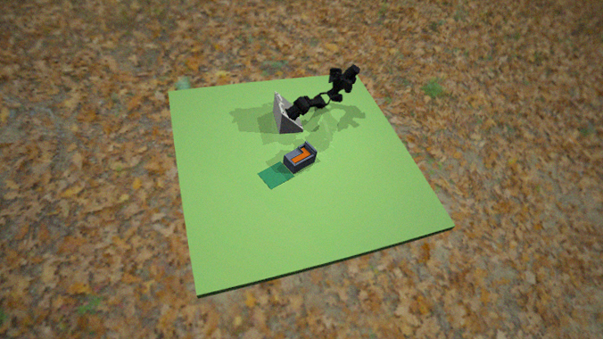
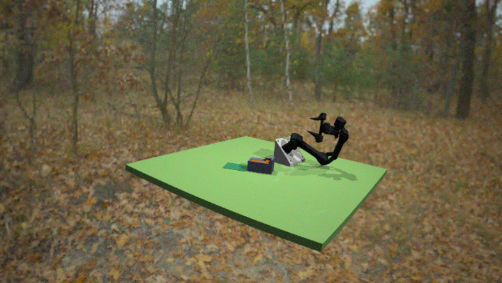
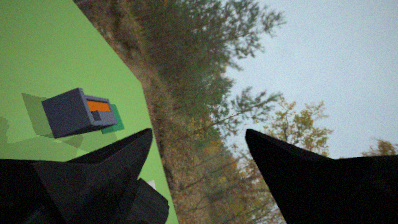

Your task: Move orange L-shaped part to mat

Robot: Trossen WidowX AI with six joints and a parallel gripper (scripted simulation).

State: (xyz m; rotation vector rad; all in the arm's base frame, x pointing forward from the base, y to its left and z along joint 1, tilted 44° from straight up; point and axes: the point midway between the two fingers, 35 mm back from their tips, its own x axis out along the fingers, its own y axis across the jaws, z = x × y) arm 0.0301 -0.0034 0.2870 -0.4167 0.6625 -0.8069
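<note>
Now: the orange L-shaped part 260 mm below my gripper tip, 210 mm to the right of it and 180 mm ahead of it. Round my gripper tip: small dark green mat: 370 mm to the right, 320 mm below, 220 mm ahead.
</note>
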